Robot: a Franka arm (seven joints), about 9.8 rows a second.
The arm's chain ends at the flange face. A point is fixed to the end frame.
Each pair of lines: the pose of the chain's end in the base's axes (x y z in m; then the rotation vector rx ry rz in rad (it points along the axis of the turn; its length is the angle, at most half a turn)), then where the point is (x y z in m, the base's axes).
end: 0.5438 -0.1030 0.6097 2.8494 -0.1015 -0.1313
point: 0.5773 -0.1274 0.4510
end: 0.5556 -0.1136 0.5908 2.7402 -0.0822 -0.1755
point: 0.5831 -0.1543 0.4343
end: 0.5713 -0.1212 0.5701 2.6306 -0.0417 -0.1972
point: 0.5958 -0.1775 0.4180
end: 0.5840 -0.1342 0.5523 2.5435 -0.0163 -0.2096
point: 0.6068 -0.2027 0.4050
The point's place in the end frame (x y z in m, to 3 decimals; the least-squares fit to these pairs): 0.048 -0.024 0.155
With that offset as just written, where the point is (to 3 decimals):
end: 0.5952 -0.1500 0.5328 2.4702 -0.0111 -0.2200
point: 0.616 -0.229 0.391
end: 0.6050 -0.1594 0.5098 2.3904 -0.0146 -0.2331
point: 0.624 -0.249 0.374
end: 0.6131 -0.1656 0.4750 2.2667 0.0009 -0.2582
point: 0.629 -0.271 0.350
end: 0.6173 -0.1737 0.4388 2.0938 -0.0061 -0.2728
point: 0.631 -0.299 0.333
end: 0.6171 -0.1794 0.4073 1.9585 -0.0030 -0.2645
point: 0.632 -0.317 0.319
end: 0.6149 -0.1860 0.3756 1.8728 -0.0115 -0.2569
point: 0.631 -0.331 0.300
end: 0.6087 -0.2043 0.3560 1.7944 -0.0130 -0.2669
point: 0.623 -0.354 0.291
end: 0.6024 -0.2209 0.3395 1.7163 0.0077 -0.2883
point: 0.616 -0.375 0.286
